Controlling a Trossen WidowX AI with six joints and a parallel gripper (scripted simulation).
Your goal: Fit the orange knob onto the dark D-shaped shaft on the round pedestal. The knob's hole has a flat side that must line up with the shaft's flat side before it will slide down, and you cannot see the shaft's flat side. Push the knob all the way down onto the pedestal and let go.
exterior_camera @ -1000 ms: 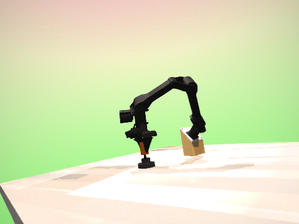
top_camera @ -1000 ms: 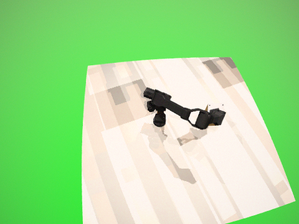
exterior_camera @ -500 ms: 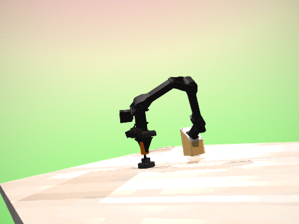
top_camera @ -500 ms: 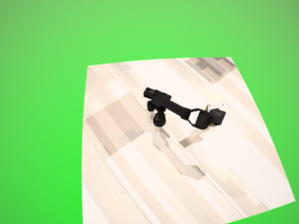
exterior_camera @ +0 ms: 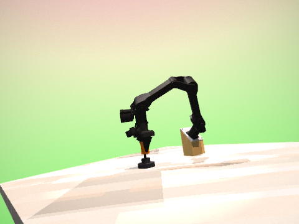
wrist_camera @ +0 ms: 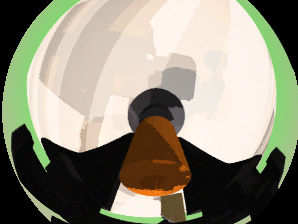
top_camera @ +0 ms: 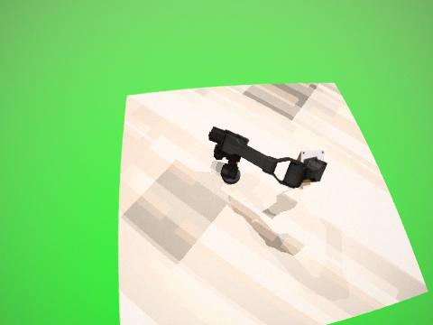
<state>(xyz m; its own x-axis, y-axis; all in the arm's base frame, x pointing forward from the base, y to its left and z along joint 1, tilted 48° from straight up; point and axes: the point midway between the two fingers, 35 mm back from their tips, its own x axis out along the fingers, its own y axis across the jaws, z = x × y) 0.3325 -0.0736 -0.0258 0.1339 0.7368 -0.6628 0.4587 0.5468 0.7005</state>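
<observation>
My gripper tip is now 2 cm below the orange knob. Round my gripper tip: dark round pedestal (4 cm below).
</observation>
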